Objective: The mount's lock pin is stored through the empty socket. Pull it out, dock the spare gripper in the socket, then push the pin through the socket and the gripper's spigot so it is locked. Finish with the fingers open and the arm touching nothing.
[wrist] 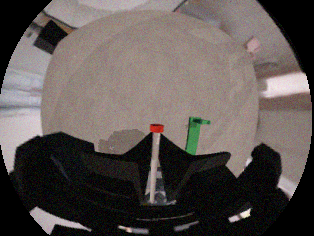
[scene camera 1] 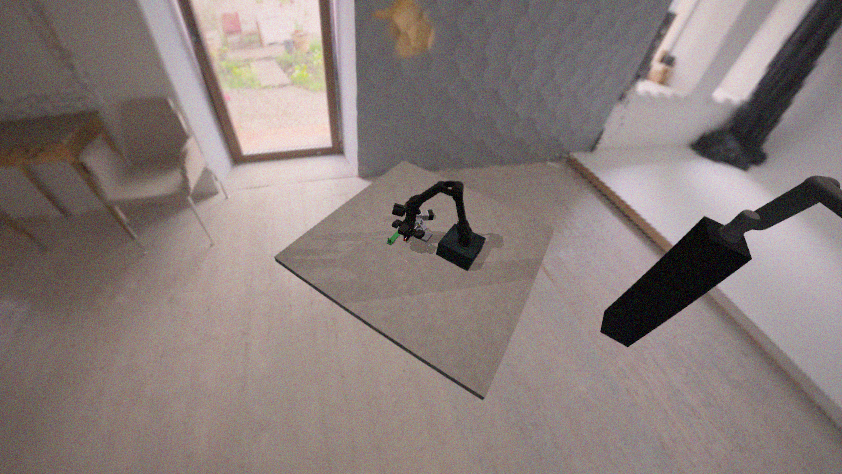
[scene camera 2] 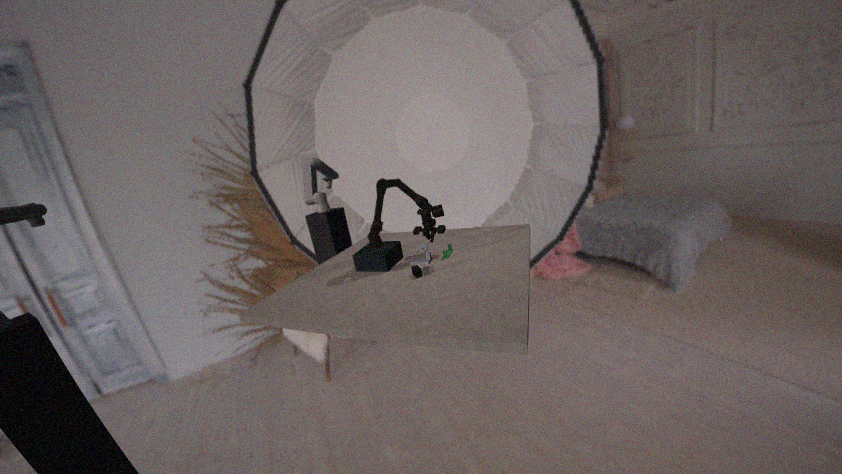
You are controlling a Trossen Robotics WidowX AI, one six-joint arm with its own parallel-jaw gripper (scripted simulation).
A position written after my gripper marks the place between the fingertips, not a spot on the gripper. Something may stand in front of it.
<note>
My gripper (wrist: 155, 135) carries a lock pin.
</note>
